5 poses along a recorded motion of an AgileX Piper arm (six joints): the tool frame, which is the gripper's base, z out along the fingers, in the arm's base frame.
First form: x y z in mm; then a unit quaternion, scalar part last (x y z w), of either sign.
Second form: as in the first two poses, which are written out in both.
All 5 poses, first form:
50 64 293 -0.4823 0.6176 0.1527 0.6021
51 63 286 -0.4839 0.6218 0.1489 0.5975
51 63 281 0.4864 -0.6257 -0.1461 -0.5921
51 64 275 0.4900 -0.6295 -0.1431 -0.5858
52 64 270 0.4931 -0.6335 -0.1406 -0.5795
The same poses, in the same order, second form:
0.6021 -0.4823 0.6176 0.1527 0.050 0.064 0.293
0.5975 -0.4839 0.6218 0.1489 0.051 0.063 0.286
0.5921 -0.4864 0.6257 0.1461 0.051 0.063 0.281
0.5858 -0.4900 0.6295 0.1431 0.051 0.064 0.275
0.5795 -0.4931 0.6335 0.1406 0.052 0.064 0.270

